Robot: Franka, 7 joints.
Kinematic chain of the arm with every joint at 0, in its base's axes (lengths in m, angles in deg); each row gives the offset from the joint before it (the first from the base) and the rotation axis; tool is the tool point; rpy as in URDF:
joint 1: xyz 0 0 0.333 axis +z
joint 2: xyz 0 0 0 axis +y
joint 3: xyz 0 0 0.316 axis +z
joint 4: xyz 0.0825 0 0 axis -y
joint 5: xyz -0.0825 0 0.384 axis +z
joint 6: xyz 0 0 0 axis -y
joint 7: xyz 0.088 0 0 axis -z
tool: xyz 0 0 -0.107 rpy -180 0 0
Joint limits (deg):
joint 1: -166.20..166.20
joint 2: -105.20..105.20
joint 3: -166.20..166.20
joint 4: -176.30..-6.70
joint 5: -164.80..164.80
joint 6: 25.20..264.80
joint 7: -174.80..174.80
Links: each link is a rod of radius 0.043 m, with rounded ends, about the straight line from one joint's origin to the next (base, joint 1, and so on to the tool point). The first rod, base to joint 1, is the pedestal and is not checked.
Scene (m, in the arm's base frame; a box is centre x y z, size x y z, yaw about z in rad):
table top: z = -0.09
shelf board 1: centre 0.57 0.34 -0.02 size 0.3 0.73 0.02 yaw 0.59
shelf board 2: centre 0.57 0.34 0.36 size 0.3 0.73 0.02 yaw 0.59
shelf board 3: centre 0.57 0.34 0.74 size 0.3 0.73 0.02 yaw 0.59
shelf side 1: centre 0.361 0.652 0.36 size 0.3 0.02 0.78 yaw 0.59
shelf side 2: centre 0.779 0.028 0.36 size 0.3 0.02 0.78 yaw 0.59
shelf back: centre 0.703 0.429 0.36 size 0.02 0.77 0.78 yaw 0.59
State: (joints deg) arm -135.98 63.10 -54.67 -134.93 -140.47 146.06 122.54
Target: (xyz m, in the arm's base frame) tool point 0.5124 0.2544 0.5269
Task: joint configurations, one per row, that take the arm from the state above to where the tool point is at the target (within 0.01 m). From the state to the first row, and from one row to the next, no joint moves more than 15 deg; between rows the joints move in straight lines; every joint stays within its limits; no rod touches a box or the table.
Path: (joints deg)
1: -139.76 55.78 -68.54 -133.05 -140.08 143.73 122.54
2: -143.54 48.46 -82.40 -131.17 -139.69 141.40 122.54
3: -147.31 41.15 -96.27 -129.30 -139.31 139.06 122.54
4: -151.09 33.83 -110.13 -127.42 -138.92 136.73 122.54
5: -154.87 26.51 -124.00 -125.54 -138.53 134.40 122.54
6: -158.64 19.19 -137.86 -123.66 -138.14 132.07 122.54
7: -162.42 11.88 -151.73 -121.78 -137.76 129.73 122.54
8: -166.20 4.56 -165.60 -119.91 -137.37 127.40 122.54

